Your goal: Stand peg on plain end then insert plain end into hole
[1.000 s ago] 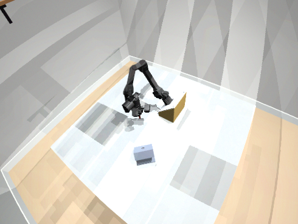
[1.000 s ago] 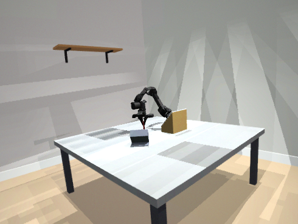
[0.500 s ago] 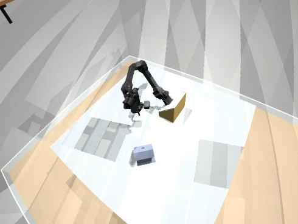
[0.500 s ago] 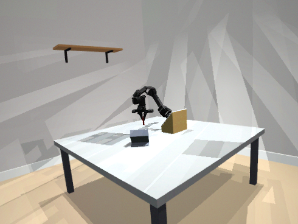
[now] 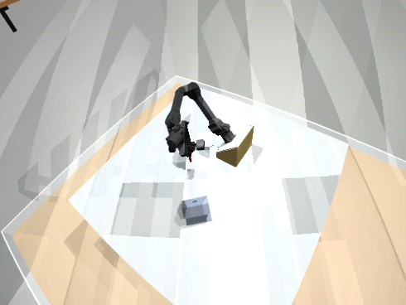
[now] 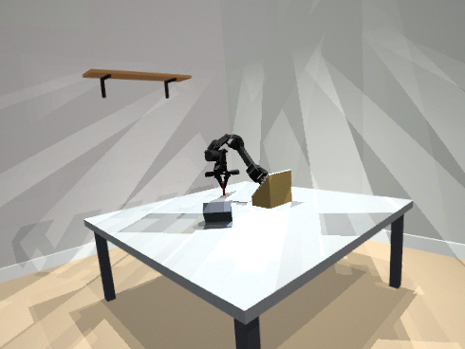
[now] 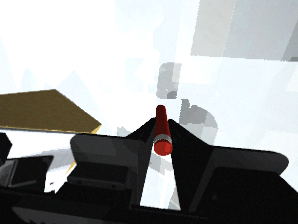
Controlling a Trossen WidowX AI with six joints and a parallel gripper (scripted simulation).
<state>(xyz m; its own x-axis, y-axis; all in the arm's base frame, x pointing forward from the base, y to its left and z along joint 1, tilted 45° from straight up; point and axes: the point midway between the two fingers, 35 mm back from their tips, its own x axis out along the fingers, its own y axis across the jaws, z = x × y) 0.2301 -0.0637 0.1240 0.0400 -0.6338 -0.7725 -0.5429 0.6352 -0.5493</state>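
Now: gripper tip 20 cm short of the grey sloped panel, 18 cm to the right of it and 6 cm above it. The rest, counted from my gripper tip: red peg: 2 cm above.
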